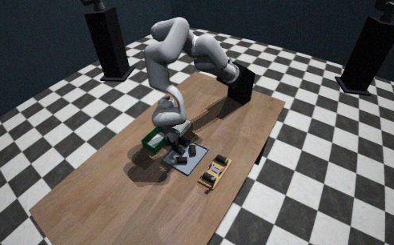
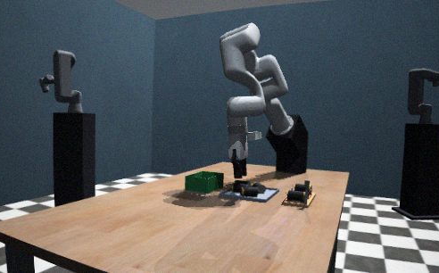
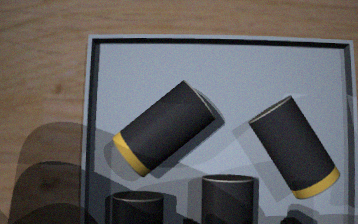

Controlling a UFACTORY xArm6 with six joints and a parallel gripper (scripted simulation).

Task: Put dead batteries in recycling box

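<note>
Right now my hand is 80 mm above the grey tray, 40 mm to the right of it and 20 mm short of it. The rest, counted from my hand: green recycling box (140 mm to the right, 60 mm below, 50 mm behind).
</note>
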